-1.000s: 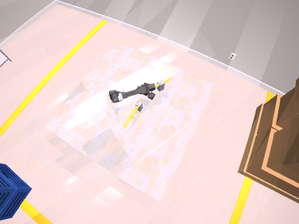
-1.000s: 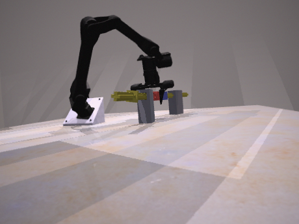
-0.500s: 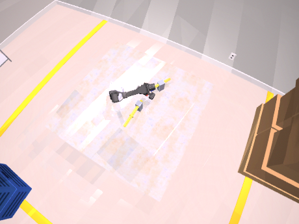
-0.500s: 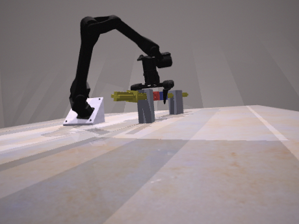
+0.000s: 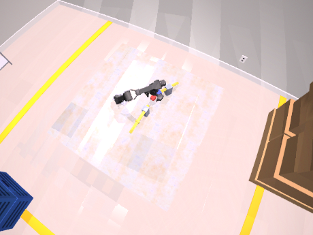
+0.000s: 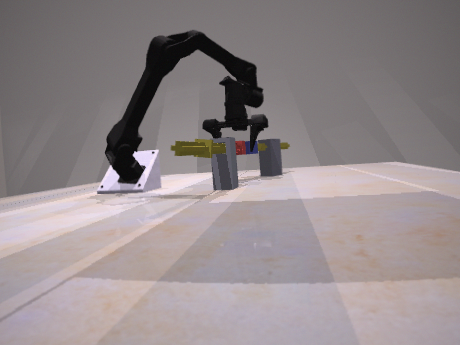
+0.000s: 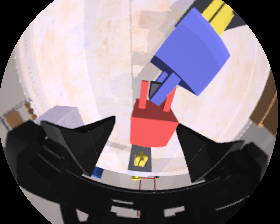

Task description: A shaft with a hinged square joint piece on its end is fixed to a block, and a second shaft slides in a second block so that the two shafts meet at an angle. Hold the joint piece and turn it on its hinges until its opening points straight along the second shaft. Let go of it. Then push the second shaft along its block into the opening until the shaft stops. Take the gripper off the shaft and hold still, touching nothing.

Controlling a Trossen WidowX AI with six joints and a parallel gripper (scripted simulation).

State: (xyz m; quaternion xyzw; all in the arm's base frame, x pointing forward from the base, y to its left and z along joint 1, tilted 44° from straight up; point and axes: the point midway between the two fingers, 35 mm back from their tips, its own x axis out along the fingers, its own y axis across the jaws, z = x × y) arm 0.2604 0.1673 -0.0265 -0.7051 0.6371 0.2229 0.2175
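The red joint piece is 2 cm to the left of my gripper tip and 1 cm above it.
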